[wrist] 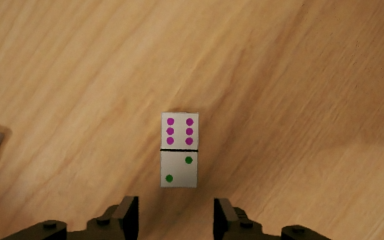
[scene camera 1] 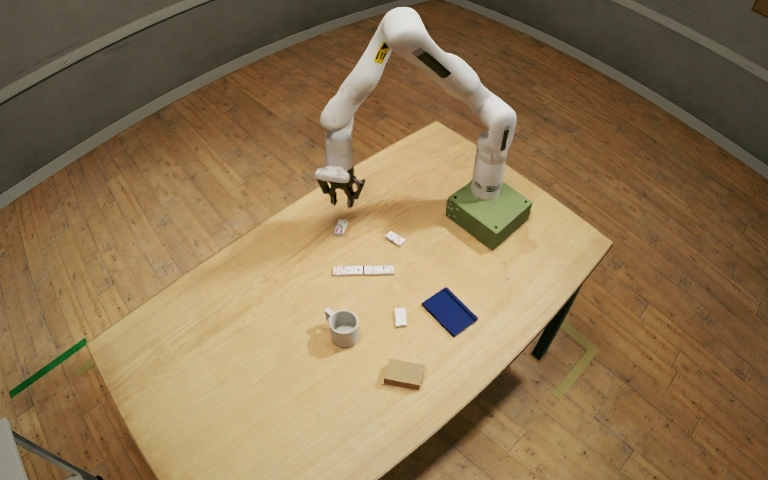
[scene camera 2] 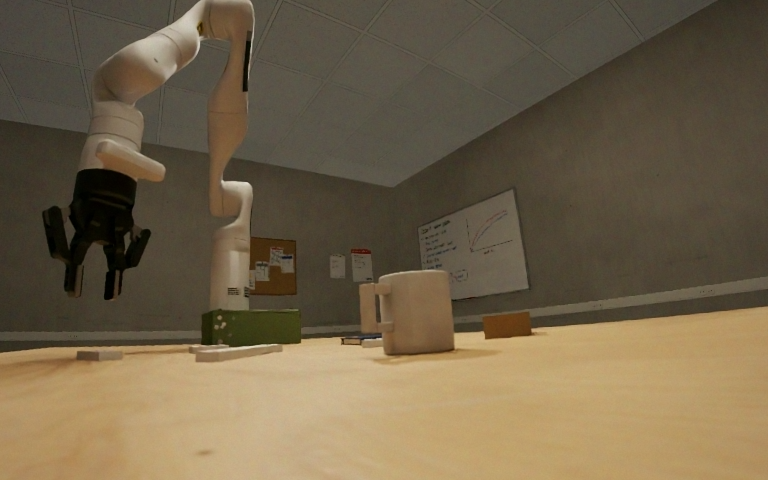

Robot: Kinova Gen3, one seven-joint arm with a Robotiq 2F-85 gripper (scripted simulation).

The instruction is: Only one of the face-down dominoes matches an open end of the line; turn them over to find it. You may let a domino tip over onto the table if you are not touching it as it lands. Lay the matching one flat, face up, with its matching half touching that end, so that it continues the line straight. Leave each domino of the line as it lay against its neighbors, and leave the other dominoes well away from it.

Labels:
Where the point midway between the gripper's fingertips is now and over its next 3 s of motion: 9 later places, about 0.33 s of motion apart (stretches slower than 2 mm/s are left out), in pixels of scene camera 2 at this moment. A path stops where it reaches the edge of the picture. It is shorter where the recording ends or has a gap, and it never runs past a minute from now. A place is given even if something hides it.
My gripper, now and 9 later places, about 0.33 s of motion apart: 92, 298; 97, 299; 103, 299; 103, 302; 102, 308; 101, 319; 100, 330; 100, 339; 99, 343; 99, 345

